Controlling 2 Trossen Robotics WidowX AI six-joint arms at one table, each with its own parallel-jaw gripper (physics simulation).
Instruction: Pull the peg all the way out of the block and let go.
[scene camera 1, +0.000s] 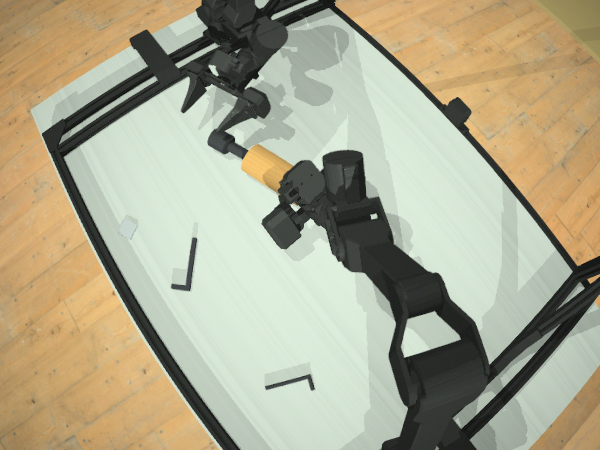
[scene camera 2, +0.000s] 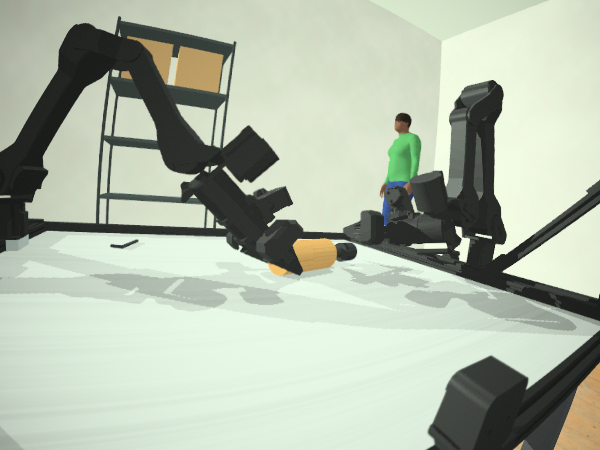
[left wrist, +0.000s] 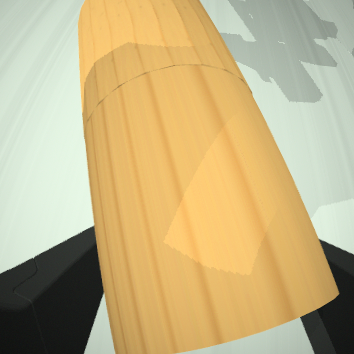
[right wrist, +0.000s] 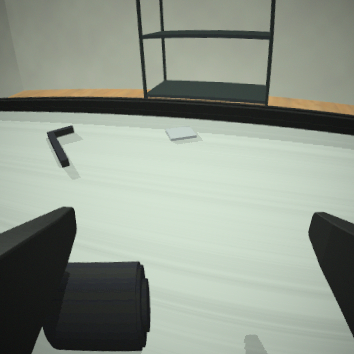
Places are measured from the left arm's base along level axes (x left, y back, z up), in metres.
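Pixels of known places: left gripper, fingertip midpoint: (scene camera 2: 291, 270) (left wrist: 197, 237); right gripper, fingertip midpoint: (scene camera 1: 198, 122) (scene camera 2: 355, 231) (right wrist: 196, 222); left arm's base, link origin: (scene camera 2: 5, 236); right arm's base, link origin: (scene camera 1: 221, 32) (scene camera 2: 478, 267).
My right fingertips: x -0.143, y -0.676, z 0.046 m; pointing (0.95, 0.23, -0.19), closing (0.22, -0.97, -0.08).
For each thing: its top centre in the pictures, then the offset to it from my right fingertips.
- block, top centre: (left wrist: 186, 60) (scene camera 1: 277, 167) (scene camera 2: 305, 240) dy +0.165, dx -0.051, dz -0.009 m
- peg, top centre: (scene camera 1: 238, 146) (scene camera 2: 334, 243) dy +0.080, dx -0.029, dz -0.020 m
- small pale plate, top centre: (right wrist: 180, 131) (scene camera 1: 127, 229) dy +0.052, dx +0.223, dz -0.062 m
The block (scene camera 1: 265, 164) (scene camera 2: 318, 254) (left wrist: 190, 175) is an orange wooden cylinder low over the table; in scene camera 2 its peg end looks slightly higher. The peg (scene camera 1: 220, 141) (scene camera 2: 346, 251) (right wrist: 102, 305) is dark, with a wide round head; part of its thin shaft shows between head and block in scene camera 1. My left gripper (scene camera 1: 295, 189) (left wrist: 197, 237) is shut on the block near the end away from the peg, one finger on each side. My right gripper (scene camera 1: 202, 120) (right wrist: 196, 222) is open and empty; the peg's head is beside and partly behind one finger.
Two dark L-shaped pieces (scene camera 1: 191, 265) (scene camera 1: 290, 382) and a small pale plate (scene camera 1: 128, 227) (right wrist: 181, 133) lie on the table. A dark rail (right wrist: 200, 108) edges the table. A shelf unit (scene camera 2: 200, 96) and a person in green (scene camera 2: 404, 155) stand beyond it.
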